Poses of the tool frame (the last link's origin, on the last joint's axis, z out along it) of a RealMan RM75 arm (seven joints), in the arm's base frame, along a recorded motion.
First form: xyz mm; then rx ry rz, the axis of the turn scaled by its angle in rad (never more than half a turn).
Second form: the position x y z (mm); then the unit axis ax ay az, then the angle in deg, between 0 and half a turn. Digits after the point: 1 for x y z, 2 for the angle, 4 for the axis.
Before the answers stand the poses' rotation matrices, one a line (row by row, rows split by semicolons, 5 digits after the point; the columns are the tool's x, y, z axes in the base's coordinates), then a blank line. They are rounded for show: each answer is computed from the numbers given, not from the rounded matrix.
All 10 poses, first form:
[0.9, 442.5, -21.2, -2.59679, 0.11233, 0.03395]
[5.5, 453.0, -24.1, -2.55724, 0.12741, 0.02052]
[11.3, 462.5, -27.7, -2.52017, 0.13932, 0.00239]
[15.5, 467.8, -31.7, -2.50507, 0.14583, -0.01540]
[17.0, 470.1, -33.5, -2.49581, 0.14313, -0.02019]
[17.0, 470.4, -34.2, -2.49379, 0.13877, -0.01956]
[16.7, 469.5, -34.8, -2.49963, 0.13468, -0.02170]
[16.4, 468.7, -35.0, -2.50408, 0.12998, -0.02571]
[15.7, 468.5, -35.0, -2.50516, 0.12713, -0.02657]
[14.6, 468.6, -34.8, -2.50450, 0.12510, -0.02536]
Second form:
0.99622 -0.08689 -0.00193; -0.07341 -0.85313 0.51650; -0.04652 -0.51441 -0.85628
0.99534 -0.09564 0.01262; -0.08684 -0.83131 0.54898; -0.04201 -0.54751 -0.83574
0.99447 -0.10060 0.03025; -0.09950 -0.80976 0.57827; -0.03368 -0.57808 -0.81528
0.99383 -0.10119 0.04541; -0.10844 -0.80061 0.58929; -0.02327 -0.59058 -0.80664
0.99398 -0.09811 0.04879; -0.10778 -0.79524 0.59664; -0.01974 -0.59831 -0.80102
0.99433 -0.09513 0.04742; -0.10454 -0.79422 0.59856; -0.01928 -0.60013 -0.79967
0.99465 -0.09170 0.04766; -0.10203 -0.79792 0.59406; -0.01645 -0.59574 -0.80301
0.99496 -0.08739 0.04919; -0.09954 -0.80081 0.59059; -0.01222 -0.59251 -0.80547
0.99516 -0.08515 0.04909; -0.09768 -0.80158 0.58986; -0.01088 -0.59180 -0.80601
0.99532 -0.08397 0.04778; -0.09595 -0.80126 0.59057; -0.01131 -0.59239 -0.80557

[0.9, 442.5, -21.2, -0.9990, 0.0432, 0.0131, 148.94]
[5.5, 453.0, -24.1, -0.9987, 0.0498, 0.0080, 146.71]
[11.3, 462.5, -27.7, -0.9985, 0.0552, 0.0009, 144.62]
[15.5, 467.8, -31.7, -0.9983, 0.0581, -0.0061, 143.78]
[17.0, 470.1, -33.5, -0.9983, 0.0573, -0.0081, 143.24]
[17.0, 470.4, -34.2, -0.9984, 0.0556, -0.0078, 143.11]
[16.7, 469.5, -34.8, -0.9985, 0.0538, -0.0087, 143.43]
[16.4, 468.7, -35.0, -0.9986, 0.0518, -0.0103, 143.67]
[15.7, 468.5, -35.0, -0.9987, 0.0507, -0.0106, 143.73]
[14.6, 468.6, -34.8, -0.9987, 0.0499, -0.0101, 143.68]

